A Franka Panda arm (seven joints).
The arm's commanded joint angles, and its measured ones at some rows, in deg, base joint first. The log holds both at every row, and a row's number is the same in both.
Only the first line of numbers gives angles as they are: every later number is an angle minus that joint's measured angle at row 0.
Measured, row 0: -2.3 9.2 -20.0 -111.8 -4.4 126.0 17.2
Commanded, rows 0 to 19: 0.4 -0.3 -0.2 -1.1 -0.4 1.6 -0.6; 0.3 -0.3 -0.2 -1.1 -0.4 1.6 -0.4; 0.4 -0.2 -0.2 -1.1 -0.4 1.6 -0.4; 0.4 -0.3 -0.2 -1.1 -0.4 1.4 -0.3; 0.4 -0.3 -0.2 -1.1 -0.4 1.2 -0.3; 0.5 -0.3 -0.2 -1.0 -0.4 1.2 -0.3; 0.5 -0.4 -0.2 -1.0 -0.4 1.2 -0.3; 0.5 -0.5 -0.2 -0.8 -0.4 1.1 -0.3; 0.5 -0.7 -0.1 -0.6 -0.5 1.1 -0.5; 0.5 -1.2 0.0 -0.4 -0.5 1.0 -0.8; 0.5 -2.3 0.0 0.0 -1.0 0.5 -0.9; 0.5 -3.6 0.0 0.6 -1.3 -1.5 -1.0; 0.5 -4.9 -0.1 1.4 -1.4 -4.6 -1.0; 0.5 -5.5 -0.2 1.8 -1.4 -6.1 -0.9; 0.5 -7.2 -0.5 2.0 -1.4 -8.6 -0.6; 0.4 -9.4 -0.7 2.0 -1.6 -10.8 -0.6; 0.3 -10.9 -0.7 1.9 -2.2 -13.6 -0.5; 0.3 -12.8 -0.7 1.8 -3.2 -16.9 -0.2; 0.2 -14.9 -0.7 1.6 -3.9 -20.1 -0.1; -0.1 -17.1 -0.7 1.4 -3.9 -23.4 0.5
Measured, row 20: 0.2 -10.5 -0.7 2.8 -2.1 -15.7 0.0
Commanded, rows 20 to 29: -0.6 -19.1 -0.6 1.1 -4.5 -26.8 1.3; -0.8 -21.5 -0.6 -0.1 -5.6 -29.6 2.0; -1.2 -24.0 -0.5 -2.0 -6.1 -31.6 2.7; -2.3 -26.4 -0.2 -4.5 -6.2 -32.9 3.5; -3.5 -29.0 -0.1 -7.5 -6.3 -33.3 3.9; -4.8 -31.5 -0.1 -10.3 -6.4 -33.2 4.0; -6.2 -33.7 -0.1 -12.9 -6.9 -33.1 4.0; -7.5 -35.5 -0.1 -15.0 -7.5 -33.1 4.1; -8.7 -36.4 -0.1 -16.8 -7.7 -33.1 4.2; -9.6 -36.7 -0.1 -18.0 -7.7 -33.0 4.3
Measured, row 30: -6.6 -31.7 -1.0 -11.1 -6.3 -33.7 2.6
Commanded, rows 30 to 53: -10.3 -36.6 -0.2 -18.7 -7.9 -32.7 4.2; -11.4 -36.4 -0.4 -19.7 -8.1 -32.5 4.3; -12.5 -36.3 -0.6 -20.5 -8.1 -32.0 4.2; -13.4 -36.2 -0.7 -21.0 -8.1 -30.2 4.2; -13.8 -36.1 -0.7 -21.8 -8.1 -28.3 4.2; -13.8 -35.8 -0.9 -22.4 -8.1 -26.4 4.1; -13.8 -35.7 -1.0 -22.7 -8.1 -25.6 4.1; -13.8 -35.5 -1.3 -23.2 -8.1 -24.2 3.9; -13.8 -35.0 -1.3 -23.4 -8.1 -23.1 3.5; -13.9 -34.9 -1.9 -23.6 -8.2 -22.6 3.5; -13.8 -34.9 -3.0 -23.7 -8.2 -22.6 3.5; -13.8 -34.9 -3.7 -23.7 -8.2 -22.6 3.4; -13.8 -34.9 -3.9 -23.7 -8.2 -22.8 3.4; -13.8 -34.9 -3.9 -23.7 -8.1 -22.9 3.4; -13.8 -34.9 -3.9 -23.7 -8.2 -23.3 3.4; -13.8 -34.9 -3.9 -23.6 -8.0 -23.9 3.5; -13.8 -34.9 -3.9 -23.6 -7.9 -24.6 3.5; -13.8 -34.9 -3.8 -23.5 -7.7 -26.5 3.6; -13.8 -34.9 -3.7 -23.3 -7.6 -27.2 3.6; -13.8 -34.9 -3.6 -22.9 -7.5 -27.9 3.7; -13.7 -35.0 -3.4 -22.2 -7.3 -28.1 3.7; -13.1 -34.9 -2.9 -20.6 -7.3 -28.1 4.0; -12.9 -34.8 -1.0 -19.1 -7.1 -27.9 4.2; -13.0 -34.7 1.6 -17.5 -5.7 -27.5 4.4
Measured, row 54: -13.5 -34.7 -3.4 -22.0 -7.0 -26.4 2.8
